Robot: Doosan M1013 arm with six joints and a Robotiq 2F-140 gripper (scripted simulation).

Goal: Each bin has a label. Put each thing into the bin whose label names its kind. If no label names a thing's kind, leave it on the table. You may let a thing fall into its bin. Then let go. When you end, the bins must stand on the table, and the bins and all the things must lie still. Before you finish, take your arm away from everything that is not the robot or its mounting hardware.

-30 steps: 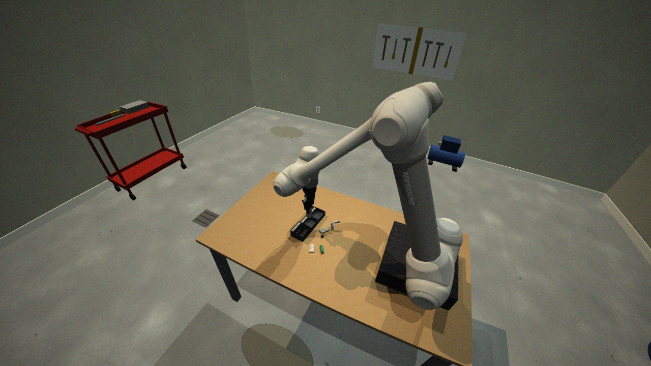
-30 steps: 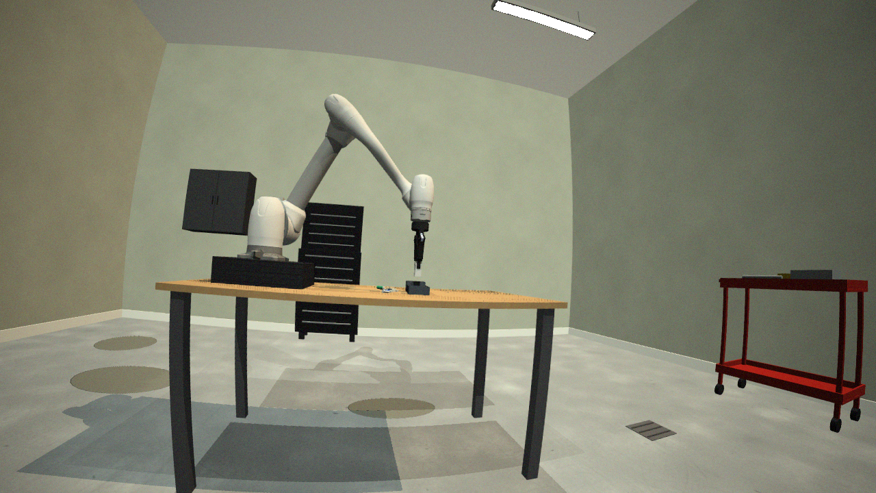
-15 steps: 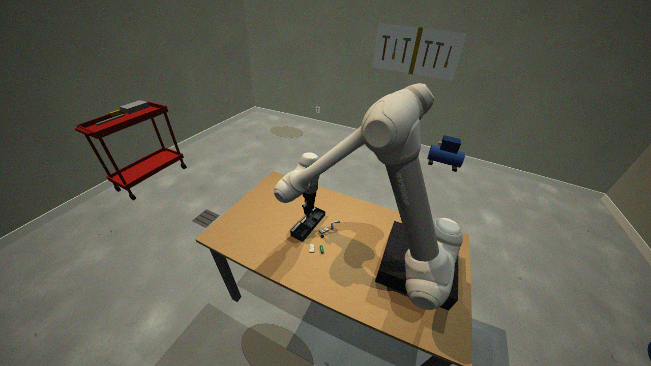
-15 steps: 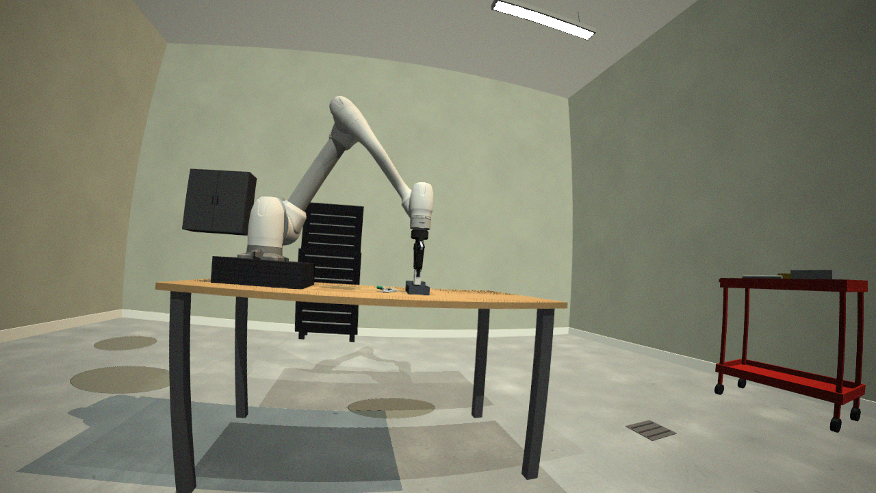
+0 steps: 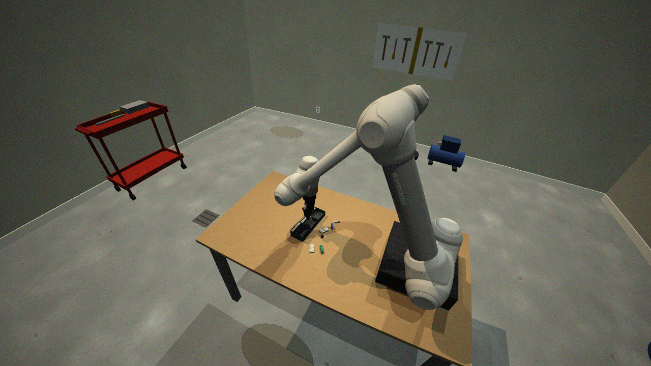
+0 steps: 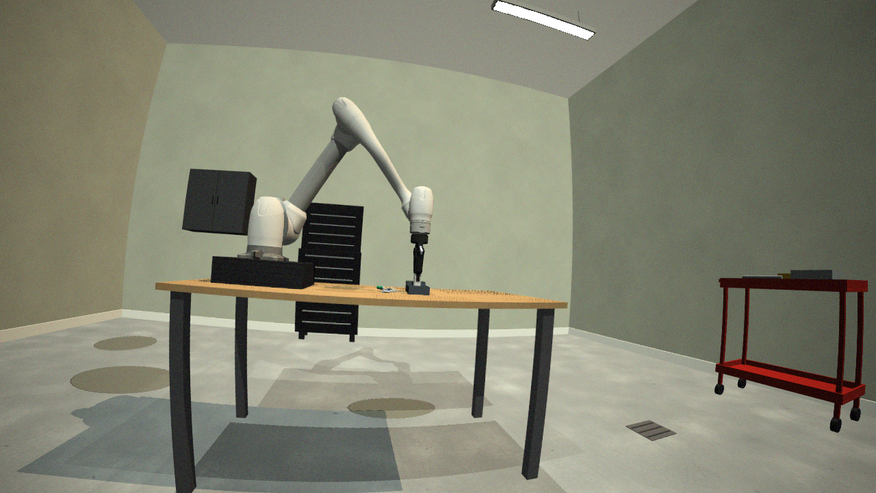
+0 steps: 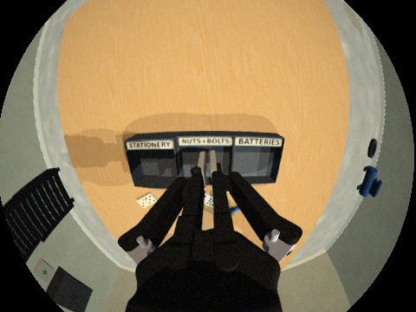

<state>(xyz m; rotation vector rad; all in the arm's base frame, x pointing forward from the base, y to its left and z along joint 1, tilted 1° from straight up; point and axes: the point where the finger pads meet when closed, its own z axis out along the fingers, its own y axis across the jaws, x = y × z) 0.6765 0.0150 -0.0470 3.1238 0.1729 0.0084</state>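
Now: the black bin row 3 cm below my hand. Also, from my hand: domino 10 cm behind, 1 cm to the right, 4 cm below; blue battery 12 cm behind, 6 cm to the right, 4 cm below; black nut 11 cm behind, 4 cm to the left, 5 cm below.
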